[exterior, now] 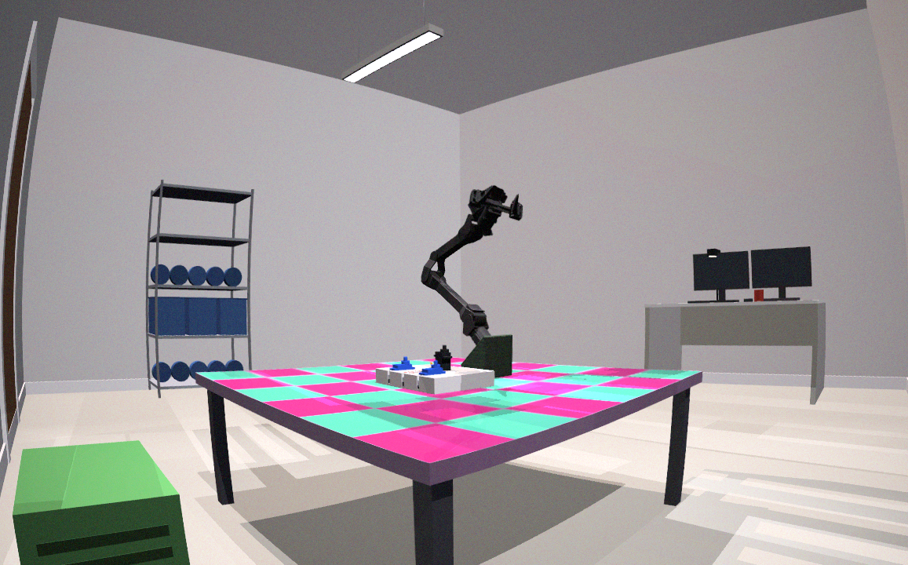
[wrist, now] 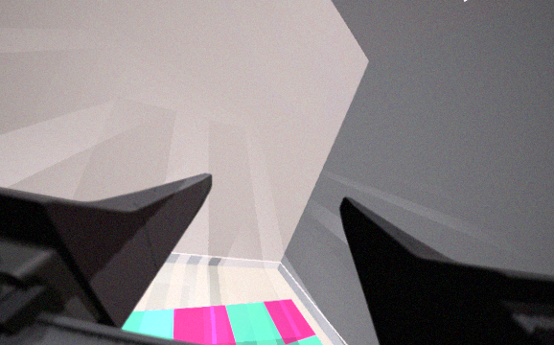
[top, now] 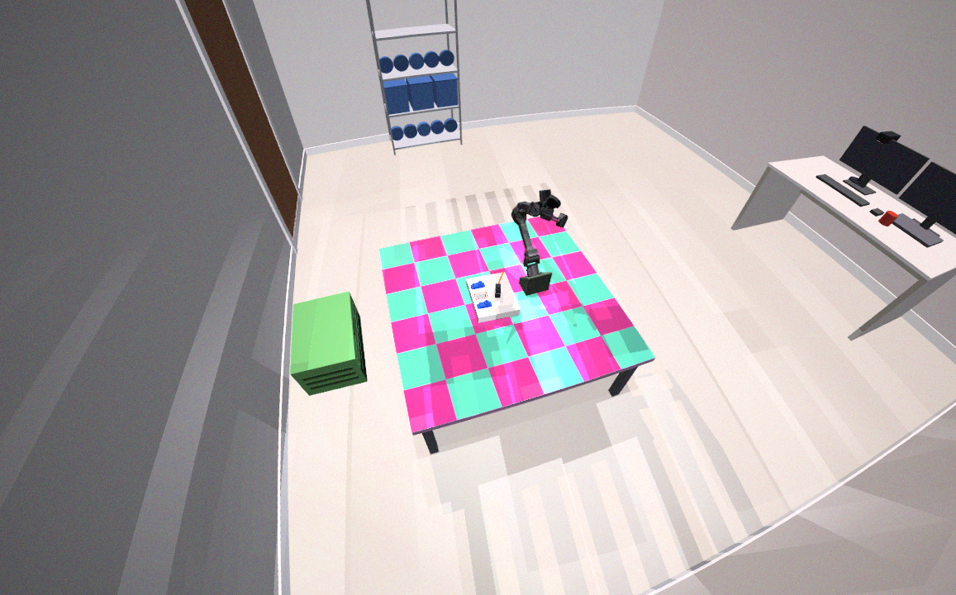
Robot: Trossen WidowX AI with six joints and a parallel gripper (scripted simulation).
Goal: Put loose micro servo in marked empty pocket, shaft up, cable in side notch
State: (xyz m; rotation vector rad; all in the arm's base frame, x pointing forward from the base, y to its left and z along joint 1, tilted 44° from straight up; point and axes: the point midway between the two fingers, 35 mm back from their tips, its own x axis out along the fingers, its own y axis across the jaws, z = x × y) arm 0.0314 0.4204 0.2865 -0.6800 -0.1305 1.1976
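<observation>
Right now my gripper tip is 16 cm short of the white deck, 13 cm to the left of it and 60 cm above it.
</observation>
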